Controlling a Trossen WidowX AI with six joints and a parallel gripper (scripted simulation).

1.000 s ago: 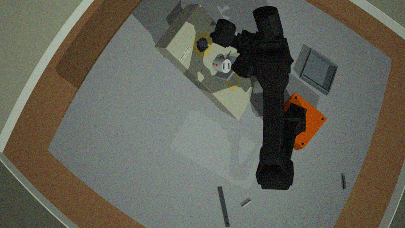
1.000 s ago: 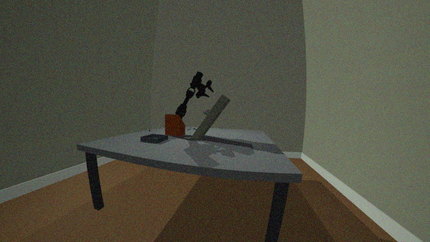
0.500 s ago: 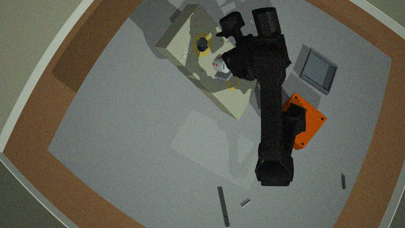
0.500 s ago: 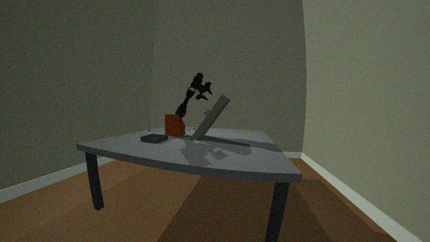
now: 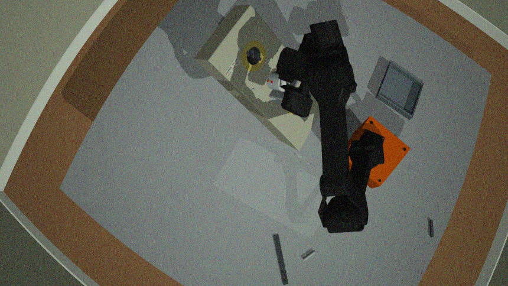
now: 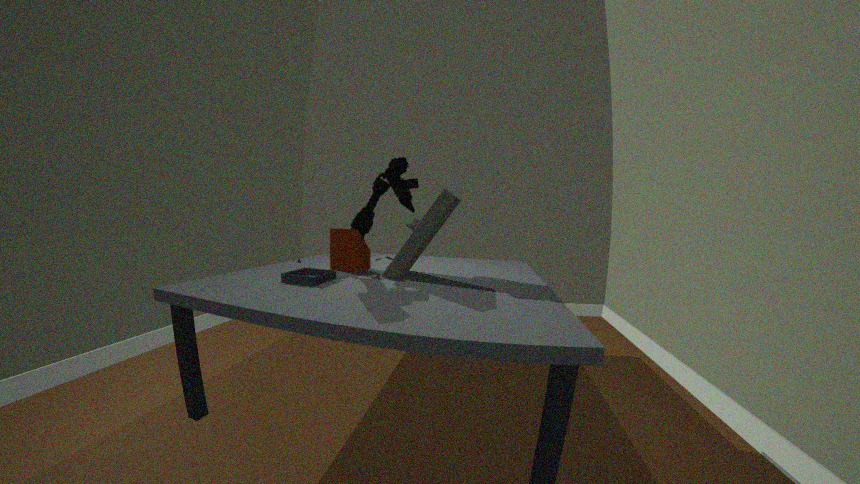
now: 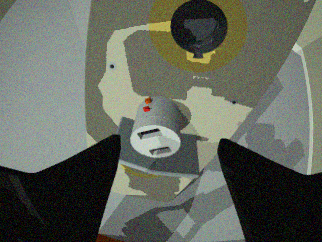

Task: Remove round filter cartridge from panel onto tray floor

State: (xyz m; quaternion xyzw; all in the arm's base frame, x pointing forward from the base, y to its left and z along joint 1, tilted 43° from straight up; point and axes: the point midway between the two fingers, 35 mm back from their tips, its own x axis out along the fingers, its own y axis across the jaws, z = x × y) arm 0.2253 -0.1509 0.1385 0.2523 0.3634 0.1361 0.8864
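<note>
The filter cartridge lies 20 mm ahead of my gripper tip and 60 mm below it. Also, from my gripper tip: tray: 360 mm behind, 250 mm to the right, 270 mm below.
</note>
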